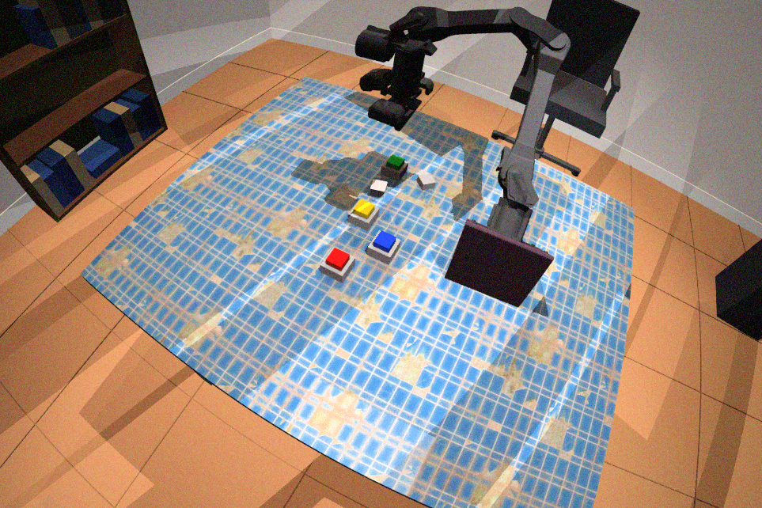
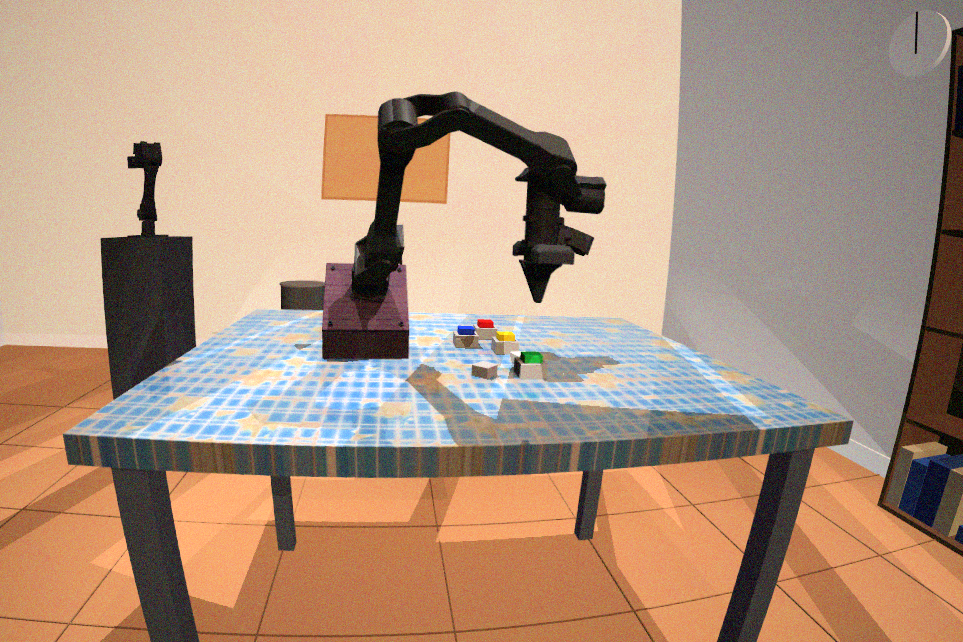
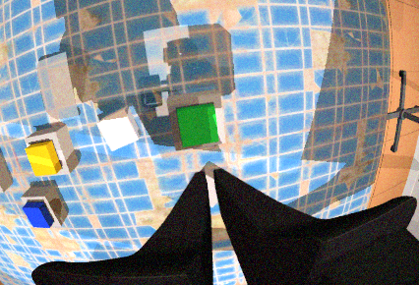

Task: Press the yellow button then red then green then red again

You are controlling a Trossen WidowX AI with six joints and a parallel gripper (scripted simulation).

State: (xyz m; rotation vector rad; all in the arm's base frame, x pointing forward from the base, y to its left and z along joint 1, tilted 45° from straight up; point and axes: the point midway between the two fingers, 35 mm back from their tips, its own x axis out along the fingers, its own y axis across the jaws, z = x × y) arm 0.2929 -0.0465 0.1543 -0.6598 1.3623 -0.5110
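Now: gripper tip 100 mm above the green button. From my gripper tip the other things lie so: red button (300 mm to the left, 100 mm below, 50 mm behind); then blue button (210 mm to the left, 100 mm below, 100 mm behind); then yellow button (160 mm to the left, 100 mm below, 30 mm behind).
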